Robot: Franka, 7 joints.
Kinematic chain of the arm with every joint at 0, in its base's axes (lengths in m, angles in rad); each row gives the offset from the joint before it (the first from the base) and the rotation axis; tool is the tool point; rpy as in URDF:
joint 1: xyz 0 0 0.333 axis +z
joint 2: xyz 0 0 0 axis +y
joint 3: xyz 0 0 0.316 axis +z
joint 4: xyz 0.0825 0 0 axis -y
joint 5: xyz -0.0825 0 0.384 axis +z
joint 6: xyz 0 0 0 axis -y
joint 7: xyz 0.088 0 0 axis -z
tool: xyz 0 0 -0.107 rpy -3.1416 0 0
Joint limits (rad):
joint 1: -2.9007..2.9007
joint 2: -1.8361..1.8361
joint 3: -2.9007..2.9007
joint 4: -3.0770..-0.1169
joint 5: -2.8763..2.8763
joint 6: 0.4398..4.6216
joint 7: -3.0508..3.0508
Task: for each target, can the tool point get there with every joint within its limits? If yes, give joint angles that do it. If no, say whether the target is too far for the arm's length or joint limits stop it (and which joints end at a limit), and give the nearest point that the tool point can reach.
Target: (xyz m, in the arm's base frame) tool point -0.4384 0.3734 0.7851
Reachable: yes | joints 0.9293 0.3054 1.8481 -1.4651 1.7259 2.9098 0.2955
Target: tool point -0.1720 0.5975 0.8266
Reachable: yes | joints 0.9704 1.0540 1.9531 -1.2667 -0.7286 2.8766 -0.5495
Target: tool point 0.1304 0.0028 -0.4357
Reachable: no: joint limits stop it (at a limit: joint 2) | nearest point 0.1534 0.0033 -0.3446 | short by 0.094 m
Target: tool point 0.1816 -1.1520 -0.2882
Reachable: no: too far | nearest point 0.1179 -0.7479 -0.0703 | short by 0.463 m
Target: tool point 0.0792 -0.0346 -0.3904
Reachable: no: joint limits stop it (at a limit: joint 2) | nearest point 0.0984 -0.0430 -0.3308 | short by 0.063 m
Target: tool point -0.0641 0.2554 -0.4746
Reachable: no: joint limits stop it (at a limit: joint 2) | nearest point -0.0650 0.2588 -0.3605 | short by 0.114 m
